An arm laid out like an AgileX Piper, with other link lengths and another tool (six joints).
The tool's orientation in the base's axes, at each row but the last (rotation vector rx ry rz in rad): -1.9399 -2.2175 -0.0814; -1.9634 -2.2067 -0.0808; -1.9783 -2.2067 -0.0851; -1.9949 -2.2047 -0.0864; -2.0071 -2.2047 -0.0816; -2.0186 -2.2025 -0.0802
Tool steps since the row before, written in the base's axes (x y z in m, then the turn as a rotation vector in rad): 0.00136 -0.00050 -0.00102 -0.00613 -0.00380 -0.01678; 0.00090 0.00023 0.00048 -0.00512 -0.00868 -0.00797; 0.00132 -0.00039 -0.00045 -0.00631 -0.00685 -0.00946; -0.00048 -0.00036 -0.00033 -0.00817 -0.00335 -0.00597; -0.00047 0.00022 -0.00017 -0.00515 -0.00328 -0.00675; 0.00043 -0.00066 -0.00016 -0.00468 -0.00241 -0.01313
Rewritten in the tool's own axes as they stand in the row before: -0.00084 0.00136 0.00077 -0.00599 -0.00514 0.01647; 0.00021 0.00088 -0.00053 -0.00934 -0.00547 0.00692; -0.00059 0.00130 0.00026 -0.00768 -0.00633 0.00879; -0.00036 -0.00049 0.00031 -0.00350 -0.00805 0.00605; 0.00023 -0.00043 0.00024 -0.00382 -0.00499 0.00659; -0.00071 0.00038 0.00003 -0.00394 -0.00404 0.01297
